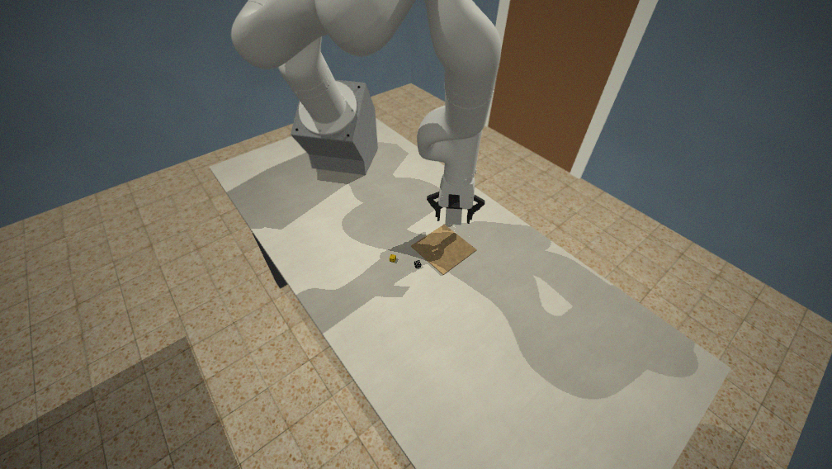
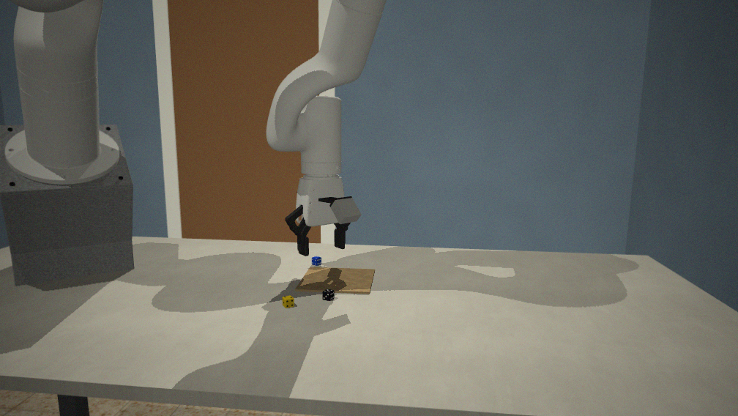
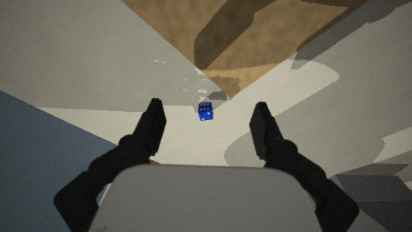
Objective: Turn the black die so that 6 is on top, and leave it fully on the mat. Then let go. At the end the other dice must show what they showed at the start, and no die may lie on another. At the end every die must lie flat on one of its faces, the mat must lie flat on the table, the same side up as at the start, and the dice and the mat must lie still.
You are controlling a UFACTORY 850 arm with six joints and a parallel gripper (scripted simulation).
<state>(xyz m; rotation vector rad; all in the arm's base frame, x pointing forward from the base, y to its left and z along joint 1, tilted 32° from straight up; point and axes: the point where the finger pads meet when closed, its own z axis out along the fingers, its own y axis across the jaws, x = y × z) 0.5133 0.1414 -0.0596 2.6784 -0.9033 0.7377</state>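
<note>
Now: hand 40 mm above the blue die, 20 mm to the right of it and 20 mm past it. Also, from my hand: black die (180 mm to the right, 60 mm ahead, 40 mm below); then tan square mat (80 mm to the right, 50 mm ahead, 40 mm below); then yellow die (230 mm to the right, 40 mm below).
</note>
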